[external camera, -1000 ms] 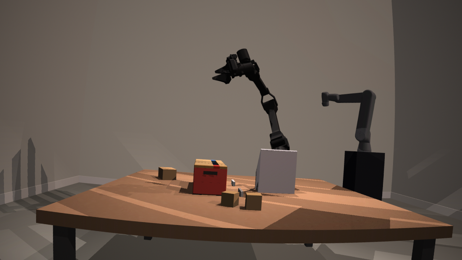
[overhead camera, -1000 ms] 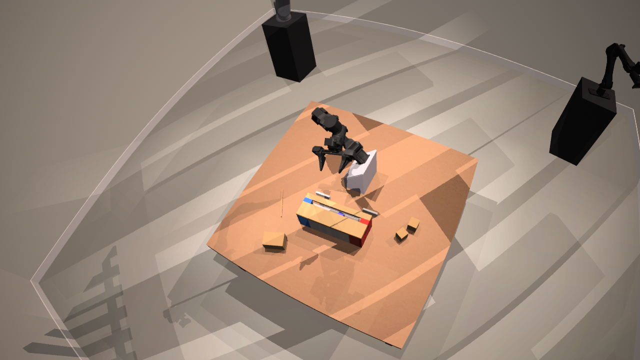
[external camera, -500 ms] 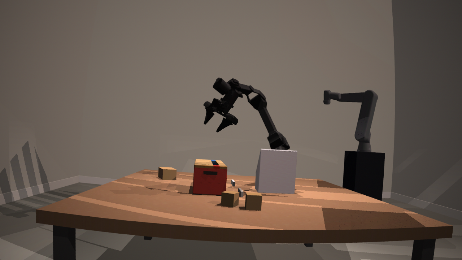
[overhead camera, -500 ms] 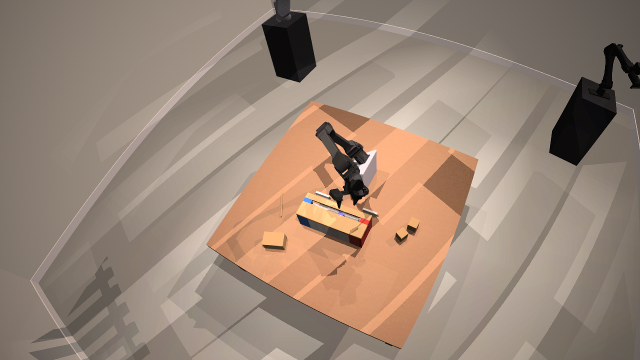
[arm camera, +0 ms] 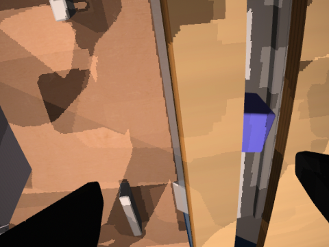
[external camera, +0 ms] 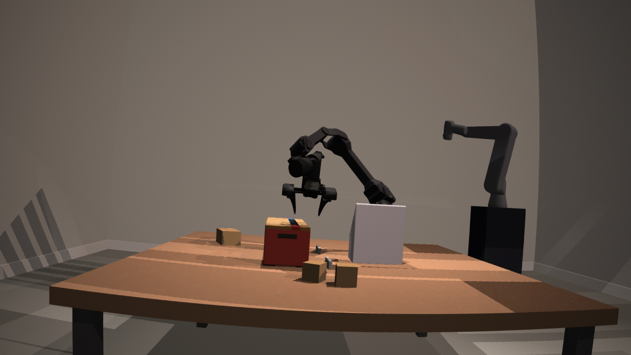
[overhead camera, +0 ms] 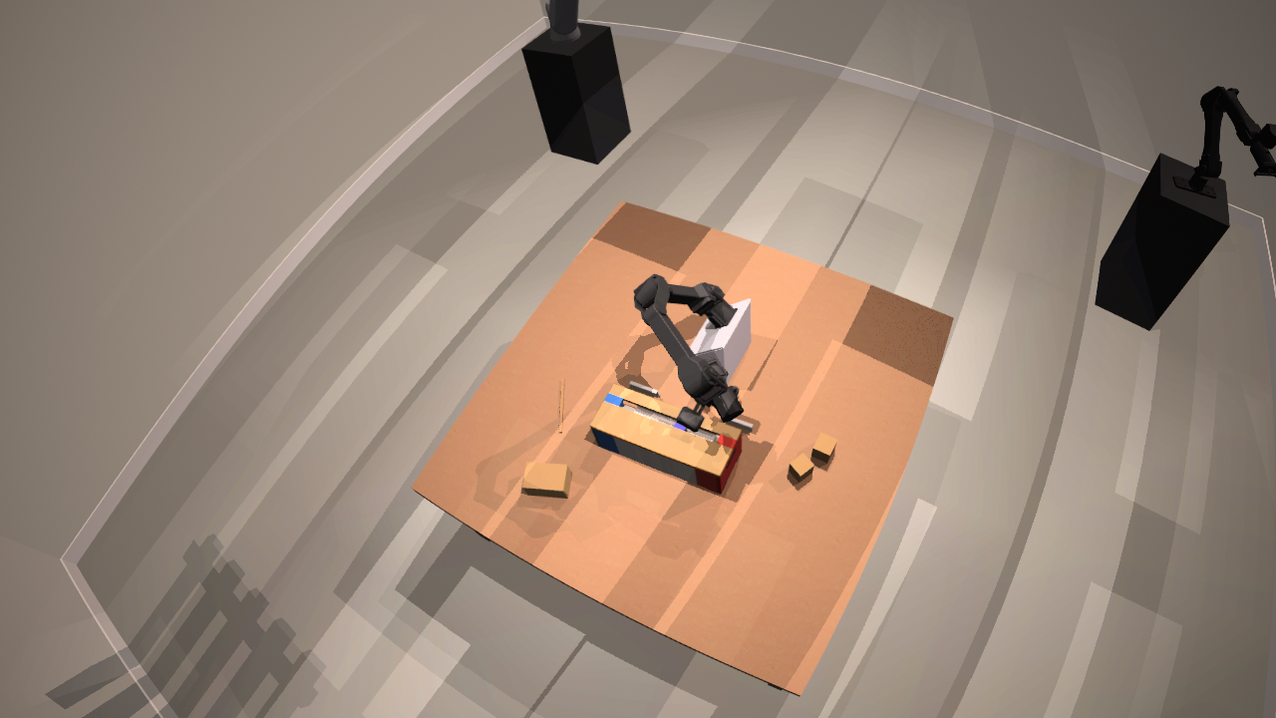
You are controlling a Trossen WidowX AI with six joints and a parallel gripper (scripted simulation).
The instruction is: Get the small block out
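Right now my gripper tip is 4 cm short of the long box, 5 cm to the left of it and 10 cm above it. Also, from my gripper tip: brown box (34 cm ahead, 29 cm to the right, 13 cm below); thin stick (11 cm ahead, 41 cm to the right, 16 cm below).
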